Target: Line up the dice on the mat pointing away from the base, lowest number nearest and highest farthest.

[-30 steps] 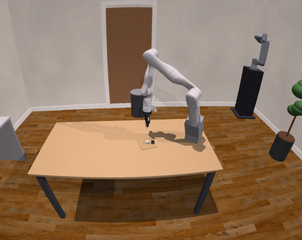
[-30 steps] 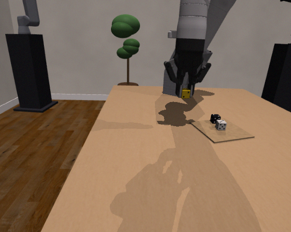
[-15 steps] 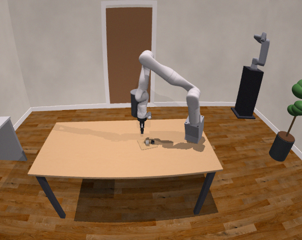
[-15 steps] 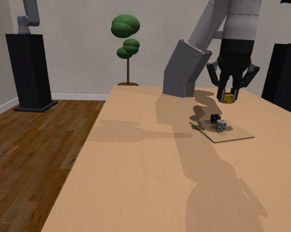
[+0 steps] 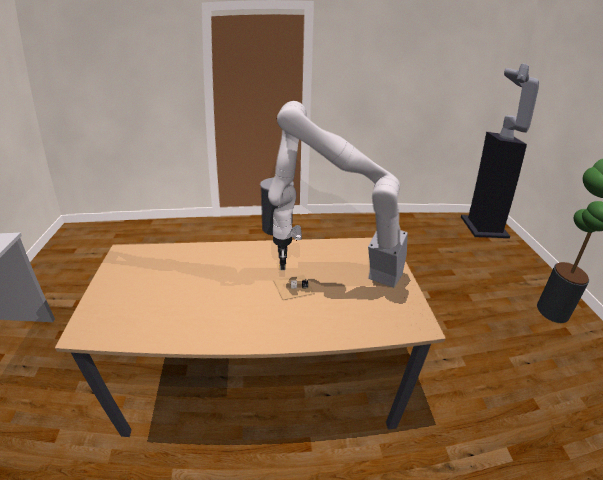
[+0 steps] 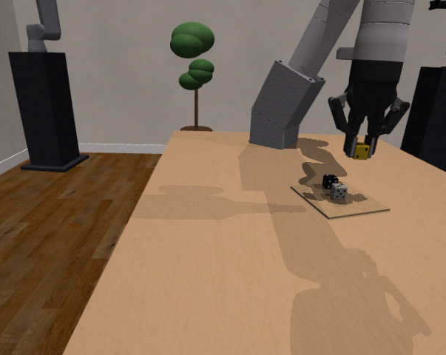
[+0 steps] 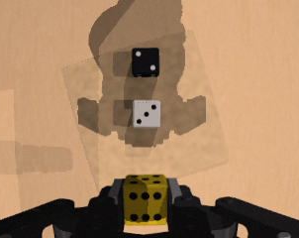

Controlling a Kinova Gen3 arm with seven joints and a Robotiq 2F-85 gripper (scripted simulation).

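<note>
Right now the white die is 11 cm below my hand and 5 cm behind it. Also, from my hand: yellow die 1 cm below; tan mat 12 cm below, 5 cm behind; black die 11 cm below, 10 cm behind, 1 cm to the right.
</note>
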